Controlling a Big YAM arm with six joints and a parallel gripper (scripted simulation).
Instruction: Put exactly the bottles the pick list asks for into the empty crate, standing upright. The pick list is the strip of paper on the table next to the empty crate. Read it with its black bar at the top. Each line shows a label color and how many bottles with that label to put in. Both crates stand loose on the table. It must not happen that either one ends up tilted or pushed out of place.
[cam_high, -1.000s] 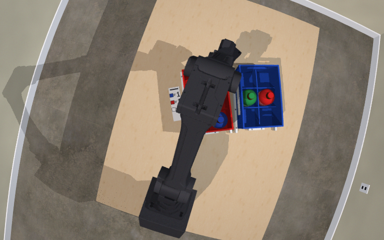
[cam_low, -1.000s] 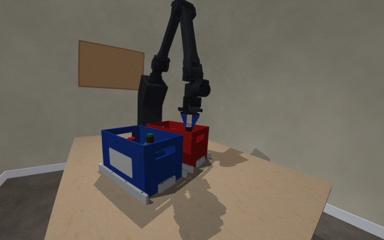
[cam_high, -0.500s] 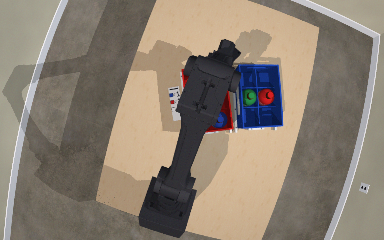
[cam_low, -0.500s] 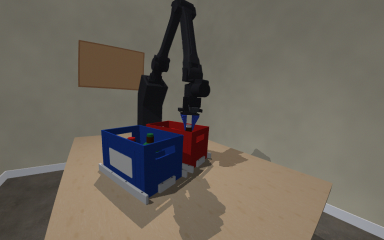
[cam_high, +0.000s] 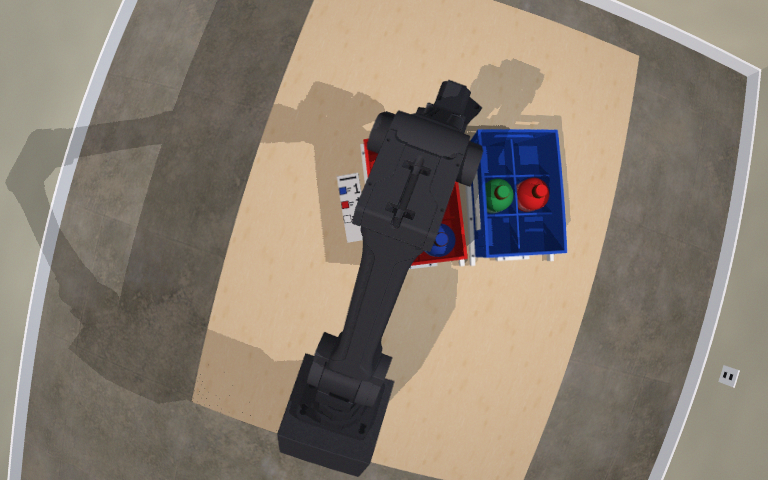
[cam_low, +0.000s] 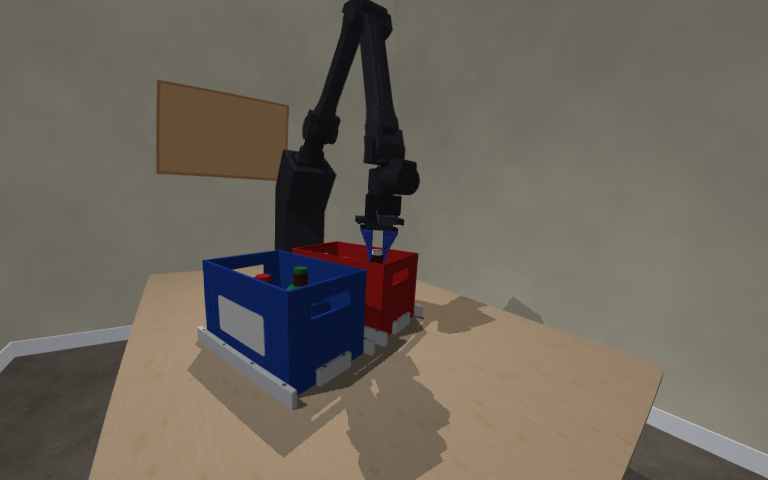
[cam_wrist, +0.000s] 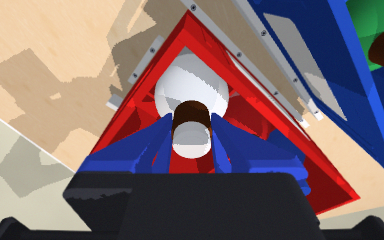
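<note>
The white-label bottle is 60 mm below my hand. Also, from my hand: red crate: 100 mm behind, 90 mm below; green-label bottle: 30 mm behind, 170 mm to the right, 90 mm below; blue-label bottle: 170 mm behind, 70 mm to the right, 90 mm below.
</note>
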